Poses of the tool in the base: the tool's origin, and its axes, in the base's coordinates. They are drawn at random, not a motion.
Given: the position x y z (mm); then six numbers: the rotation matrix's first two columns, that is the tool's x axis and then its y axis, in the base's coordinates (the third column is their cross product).
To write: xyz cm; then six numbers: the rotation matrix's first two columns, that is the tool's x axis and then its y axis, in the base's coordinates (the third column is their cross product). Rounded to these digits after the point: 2 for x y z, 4 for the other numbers.
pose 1, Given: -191.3 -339.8 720.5 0.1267 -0.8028 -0.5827 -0.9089 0.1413 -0.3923
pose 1, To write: -19.13 -33.98 72.05 0.1267 -0.8028 -0.5827 -0.9089 0.1413 -0.3923
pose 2, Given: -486.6 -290.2 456.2 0.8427 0.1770 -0.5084 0.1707 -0.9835 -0.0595
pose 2, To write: -48.66 -29.02 45.62 0.8427 0.1770 -0.5084 0.1707 -0.9835 -0.0595
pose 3, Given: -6.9 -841.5 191.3 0.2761 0.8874 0.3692 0.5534 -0.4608 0.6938
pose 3, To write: -0.69 -84.15 19.13 0.2761 0.8874 0.3692 0.5534 -0.4608 0.6938
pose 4, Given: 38.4 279.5 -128.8 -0.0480 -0.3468 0.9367 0.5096 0.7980 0.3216
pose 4, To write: 3.84 27.95 -12.88 -0.0480 -0.3468 0.9367 0.5096 0.7980 0.3216
